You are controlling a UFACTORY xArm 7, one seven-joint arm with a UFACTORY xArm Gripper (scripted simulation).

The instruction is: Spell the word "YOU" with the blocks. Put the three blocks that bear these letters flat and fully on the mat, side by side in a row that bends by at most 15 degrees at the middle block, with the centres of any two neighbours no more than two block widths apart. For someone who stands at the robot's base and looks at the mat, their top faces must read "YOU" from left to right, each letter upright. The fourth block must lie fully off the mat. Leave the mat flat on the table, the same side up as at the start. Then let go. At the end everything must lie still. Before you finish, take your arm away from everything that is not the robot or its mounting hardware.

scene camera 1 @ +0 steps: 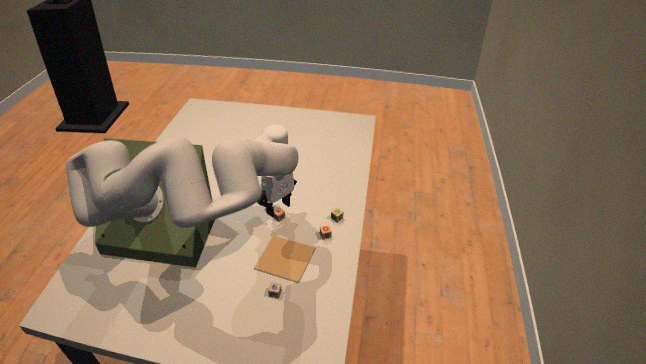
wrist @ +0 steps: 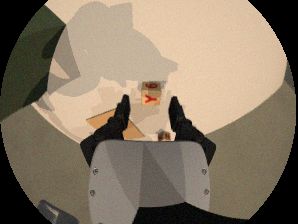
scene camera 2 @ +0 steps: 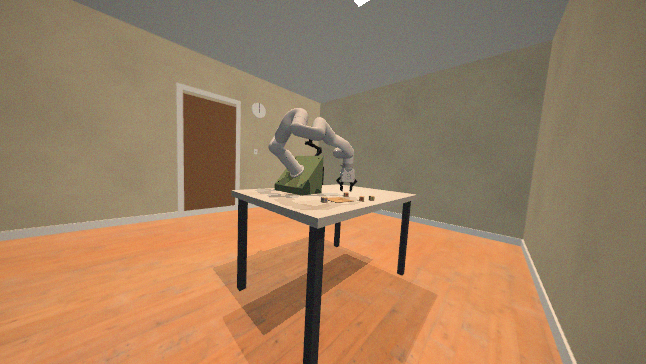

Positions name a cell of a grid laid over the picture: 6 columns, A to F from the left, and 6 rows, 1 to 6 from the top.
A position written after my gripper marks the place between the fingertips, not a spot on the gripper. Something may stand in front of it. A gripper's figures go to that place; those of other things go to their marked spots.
Labels:
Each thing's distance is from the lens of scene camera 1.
my gripper (scene camera 1: C4): 1.37 m
tan square mat (scene camera 1: C5): 1.28 m

